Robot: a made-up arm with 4 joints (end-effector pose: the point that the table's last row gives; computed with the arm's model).
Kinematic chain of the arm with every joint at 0, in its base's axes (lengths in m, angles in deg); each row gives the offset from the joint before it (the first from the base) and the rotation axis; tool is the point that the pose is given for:
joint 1: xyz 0 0 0.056 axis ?
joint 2: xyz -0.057 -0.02 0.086 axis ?
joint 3: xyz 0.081 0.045 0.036 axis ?
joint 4: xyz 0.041 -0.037 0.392 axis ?
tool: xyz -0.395 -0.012 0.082
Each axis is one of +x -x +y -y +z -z.
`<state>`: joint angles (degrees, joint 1 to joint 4).
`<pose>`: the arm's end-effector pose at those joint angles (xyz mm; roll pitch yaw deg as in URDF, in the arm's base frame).
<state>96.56 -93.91 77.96 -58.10</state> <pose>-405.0 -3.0 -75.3 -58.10 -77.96 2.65</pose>
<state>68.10 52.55 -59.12 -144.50</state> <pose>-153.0 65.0 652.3 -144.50 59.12 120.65</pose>
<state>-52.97 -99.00 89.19 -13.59</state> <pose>308.8 206.9 -169.3 -13.59 -89.19 -151.97</pose>
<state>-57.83 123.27 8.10 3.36</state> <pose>-179.0 -271.8 596.6 3.36 -8.10 65.44</pose>
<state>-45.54 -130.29 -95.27 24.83</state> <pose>-628.3 22.2 488.1 -155.17 84.73 4.17</pose>
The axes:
joint 1: +z
joint 2: +z
joint 3: -y
joint 4: +x

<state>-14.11 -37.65 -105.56 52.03</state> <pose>256.6 -511.0 402.9 -127.97 74.44 128.24</pose>
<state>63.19 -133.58 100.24 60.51</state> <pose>-164.2 172.4 -245.4 -119.49 -79.76 109.61</pose>
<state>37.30 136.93 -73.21 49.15</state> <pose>-421.7 51.0 643.0 49.15 73.21 174.23</pose>
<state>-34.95 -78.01 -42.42 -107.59</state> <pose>-4.8 -87.9 696.3 -107.59 42.42 -112.96</pose>
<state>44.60 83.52 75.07 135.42</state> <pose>206.0 -284.2 -80.3 135.42 -75.07 128.12</pose>
